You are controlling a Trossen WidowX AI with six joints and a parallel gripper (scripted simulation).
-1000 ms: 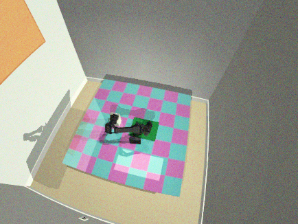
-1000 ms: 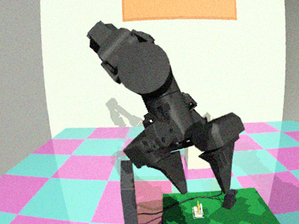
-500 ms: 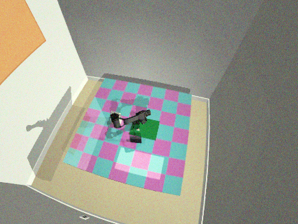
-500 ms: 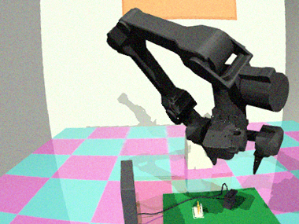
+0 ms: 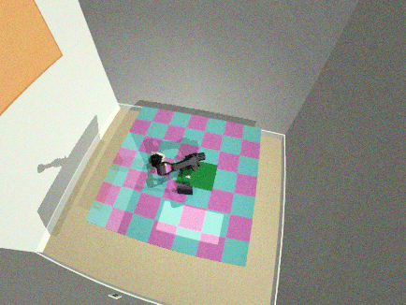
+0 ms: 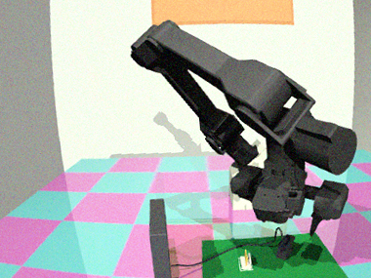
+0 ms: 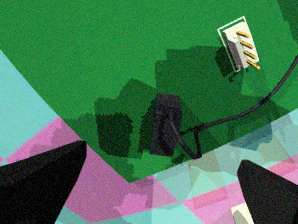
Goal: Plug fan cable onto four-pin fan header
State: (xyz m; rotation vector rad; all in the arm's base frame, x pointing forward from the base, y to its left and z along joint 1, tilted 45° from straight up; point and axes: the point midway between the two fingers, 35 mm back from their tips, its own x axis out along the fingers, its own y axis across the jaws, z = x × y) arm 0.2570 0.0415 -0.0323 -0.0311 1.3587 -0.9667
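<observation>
The black plug lies 10 mm behind my gripper tip and 50 mm below it. Also, from my gripper tip: black fan (50 mm ahead, 200 mm to the right, 10 mm below); then green board (80 mm ahead, 20 mm to the right, 80 mm below); then white four-pin fan header (20 mm ahead, 70 mm to the right, 70 mm below).
</observation>
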